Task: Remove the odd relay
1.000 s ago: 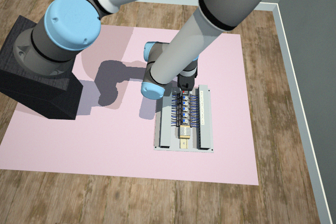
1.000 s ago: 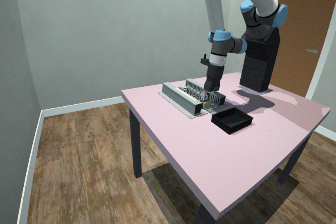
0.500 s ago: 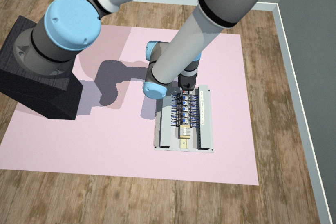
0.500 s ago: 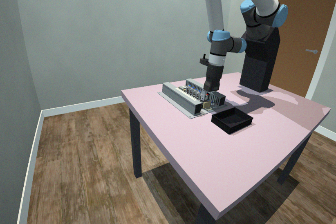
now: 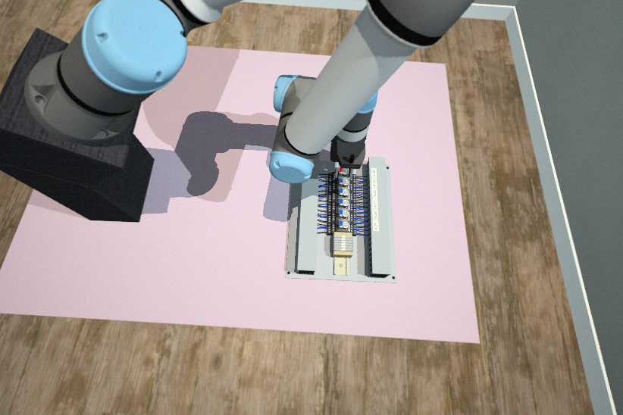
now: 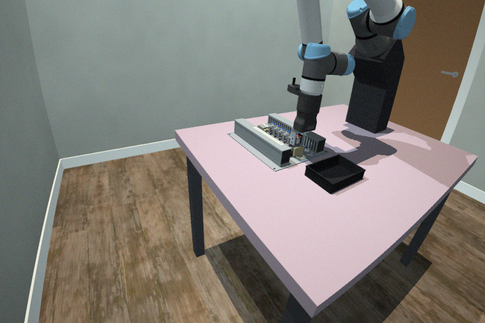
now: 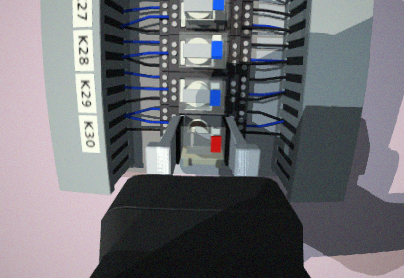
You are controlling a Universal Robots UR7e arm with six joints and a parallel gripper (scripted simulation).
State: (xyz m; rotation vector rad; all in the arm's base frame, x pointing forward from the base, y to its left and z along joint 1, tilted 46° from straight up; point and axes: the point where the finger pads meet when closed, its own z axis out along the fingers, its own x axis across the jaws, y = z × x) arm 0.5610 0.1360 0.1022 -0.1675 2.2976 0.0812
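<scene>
My hand is 1 cm above the red-button relay. Also, from my hand: black parts tray (5 cm behind, 17 cm to the left, 5 cm below); grey relay panel (2 cm ahead, 10 cm to the right, 3 cm below).
</scene>
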